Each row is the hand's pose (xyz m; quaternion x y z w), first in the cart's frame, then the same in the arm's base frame.
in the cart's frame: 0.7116 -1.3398 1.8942 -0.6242 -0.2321 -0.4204 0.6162
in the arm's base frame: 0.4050 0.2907 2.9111 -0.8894 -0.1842 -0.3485 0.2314
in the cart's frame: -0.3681 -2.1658 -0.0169 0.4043 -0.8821 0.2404 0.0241
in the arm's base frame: -1.4496 -0.9948 2.2723 0.1879 -0.7684 0.5222 0.3186
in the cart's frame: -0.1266 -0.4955 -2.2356 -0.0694 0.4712 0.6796 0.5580
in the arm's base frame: -1.4951 -1.5993 -0.4486 -0.1208 0.7583 0.3044 0.5636
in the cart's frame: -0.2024 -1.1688 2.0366 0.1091 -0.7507 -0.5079 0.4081
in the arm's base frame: -0.3138 0.8967 2.8808 -0.2725 -0.8526 -0.2459 0.3721
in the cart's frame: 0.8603 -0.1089 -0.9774 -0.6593 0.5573 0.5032 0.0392
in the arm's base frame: -0.0733 -0.9698 0.0888 0.4355 -0.8373 -0.2788 0.1778
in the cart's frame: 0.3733 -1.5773 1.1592 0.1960 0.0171 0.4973 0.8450
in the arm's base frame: -0.2160 -0.1907 2.6049 -0.1127 0.2549 0.2388 0.9302
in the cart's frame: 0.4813 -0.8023 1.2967 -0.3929 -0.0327 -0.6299 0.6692
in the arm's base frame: 0.1545 0.3121 2.1138 -0.6840 -0.1344 -0.6475 0.3079
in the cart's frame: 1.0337 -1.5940 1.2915 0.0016 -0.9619 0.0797 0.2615
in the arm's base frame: 0.4144 -0.4078 2.7022 -0.2965 -0.7964 0.4009 0.3422
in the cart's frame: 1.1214 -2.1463 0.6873 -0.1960 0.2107 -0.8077 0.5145
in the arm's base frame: 0.1262 -1.1789 2.7169 -0.4138 -0.0457 -0.8894 0.1889
